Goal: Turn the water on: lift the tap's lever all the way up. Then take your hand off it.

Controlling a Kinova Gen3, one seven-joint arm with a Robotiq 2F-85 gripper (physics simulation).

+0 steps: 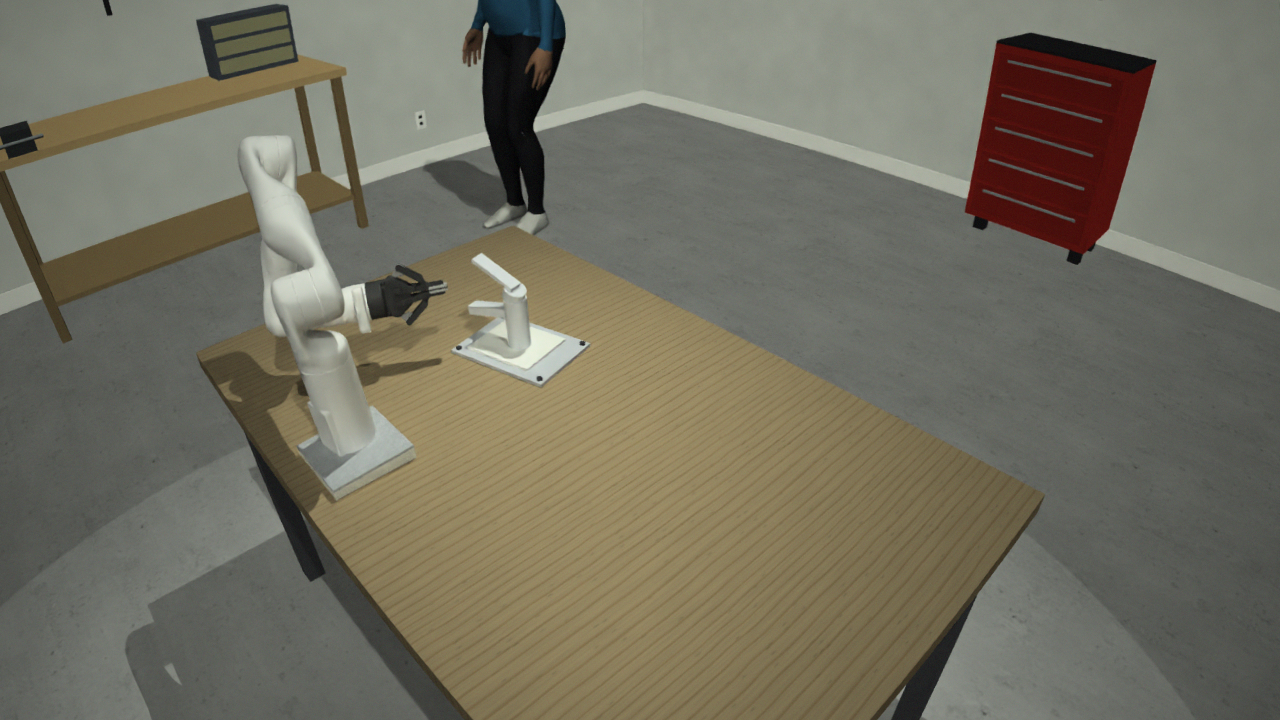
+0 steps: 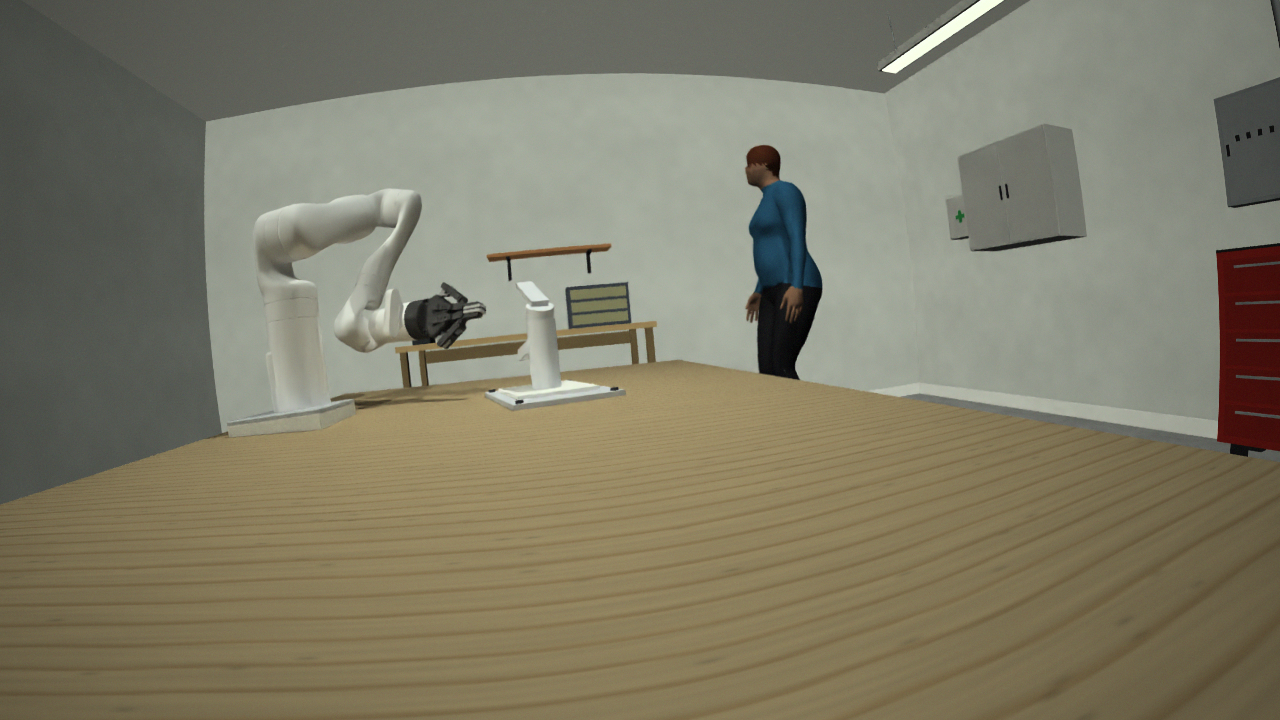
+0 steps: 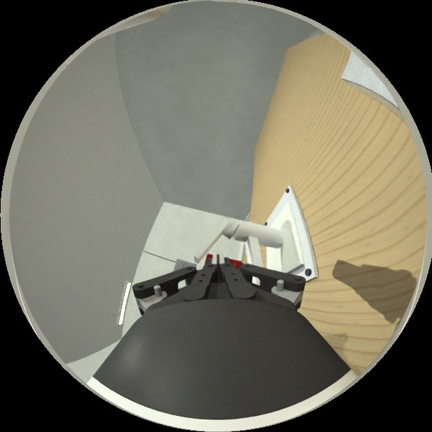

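Observation:
The white tap stands upright on its base plate on the table. Its lever slants upward from the top of the tap body, its free end raised and pointing to the robot's side. The spout sticks out lower down on the same side. My gripper is shut and empty. Its fingertips are apart from the lever, a short way to the robot's side of it, at a height between the lever's free end and the spout.
The tap's base plate rests on the wooden table. A person stands beyond the table's far end. A workbench and a red drawer cabinet stand farther off.

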